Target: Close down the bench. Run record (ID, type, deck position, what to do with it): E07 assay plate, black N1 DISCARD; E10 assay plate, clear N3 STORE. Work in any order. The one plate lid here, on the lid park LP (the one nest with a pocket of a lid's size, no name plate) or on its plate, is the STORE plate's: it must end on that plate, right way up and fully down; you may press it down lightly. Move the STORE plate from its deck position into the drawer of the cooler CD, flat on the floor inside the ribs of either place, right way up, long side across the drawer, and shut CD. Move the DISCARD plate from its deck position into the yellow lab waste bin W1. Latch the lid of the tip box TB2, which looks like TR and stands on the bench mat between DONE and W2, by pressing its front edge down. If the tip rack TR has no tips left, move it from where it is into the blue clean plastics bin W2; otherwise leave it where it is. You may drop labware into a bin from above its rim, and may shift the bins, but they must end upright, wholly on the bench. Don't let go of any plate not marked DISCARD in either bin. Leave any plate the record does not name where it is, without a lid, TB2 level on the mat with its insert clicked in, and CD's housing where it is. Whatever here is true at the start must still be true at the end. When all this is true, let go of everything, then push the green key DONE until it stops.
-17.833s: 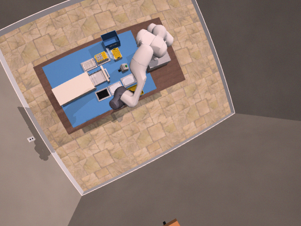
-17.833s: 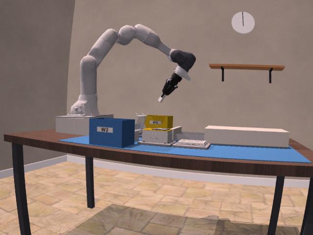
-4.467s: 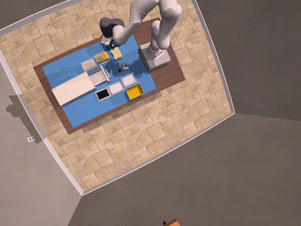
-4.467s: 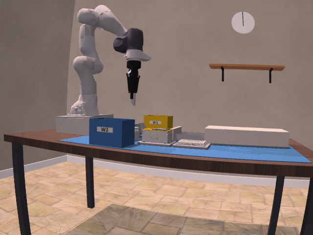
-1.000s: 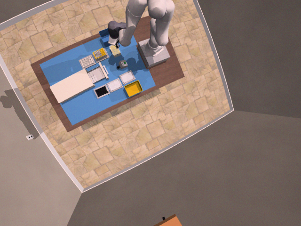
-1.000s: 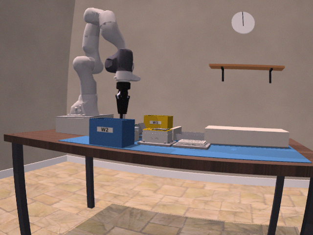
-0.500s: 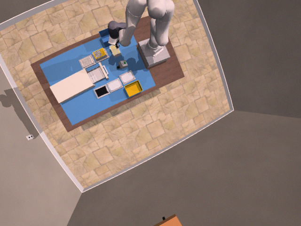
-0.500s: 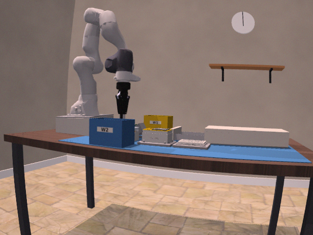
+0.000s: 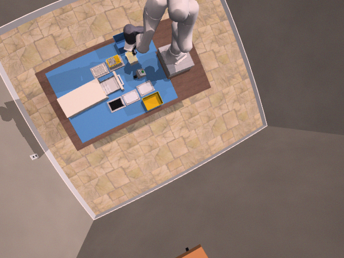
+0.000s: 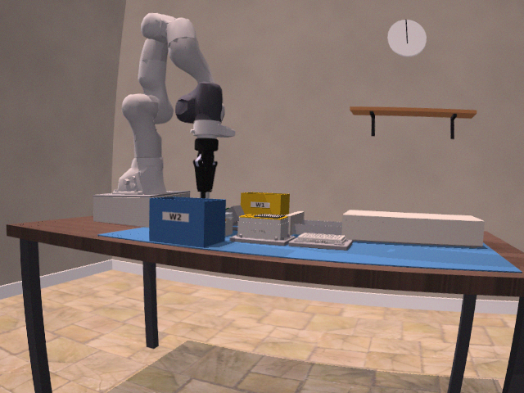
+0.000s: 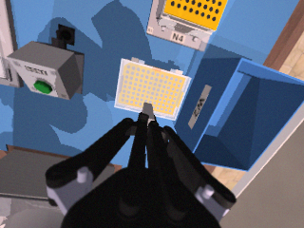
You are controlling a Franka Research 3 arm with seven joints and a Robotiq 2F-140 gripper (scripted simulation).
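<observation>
Right now the yellow insert is 30 mm ahead of my hand and 50 mm below it. Also, from my hand: blue bin W2 (20 mm ahead, 160 mm to the right, 60 mm below); box (30 mm ahead, 60 mm below); green key DONE (10 mm ahead, 180 mm to the left, 40 mm below).
</observation>
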